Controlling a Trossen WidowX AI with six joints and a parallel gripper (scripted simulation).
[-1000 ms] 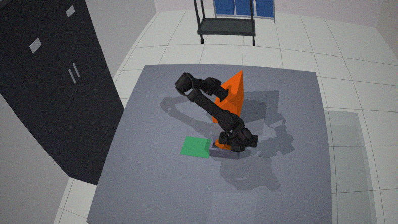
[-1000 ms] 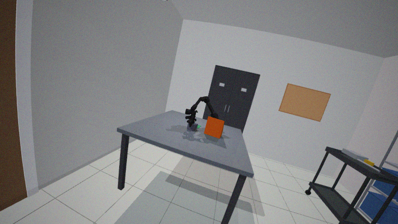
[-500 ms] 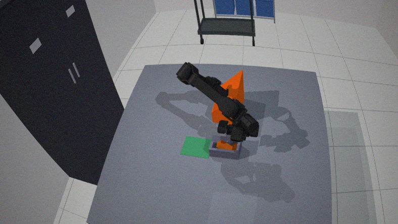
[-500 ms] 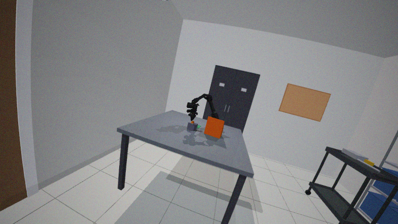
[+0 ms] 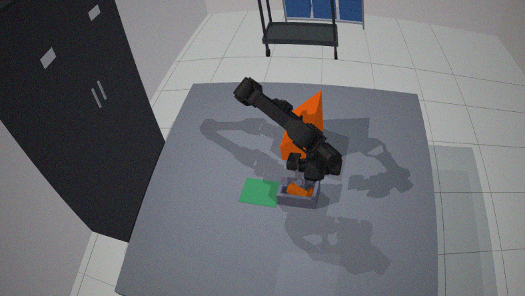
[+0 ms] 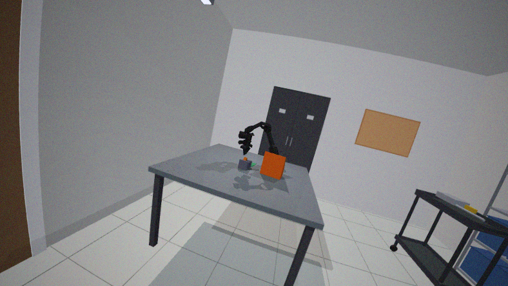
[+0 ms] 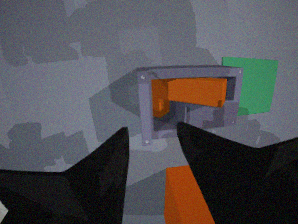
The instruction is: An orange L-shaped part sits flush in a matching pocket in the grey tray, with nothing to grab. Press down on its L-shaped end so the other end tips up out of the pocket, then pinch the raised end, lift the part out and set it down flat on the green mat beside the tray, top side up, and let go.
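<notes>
Now: the orange L-shaped part 10 mm behind my gripper tip, 40 mm to the right of it and 100 mm below it. The rest, counted from my gripper tip: green mat 50 mm behind, 220 mm to the right, 160 mm below.
</notes>
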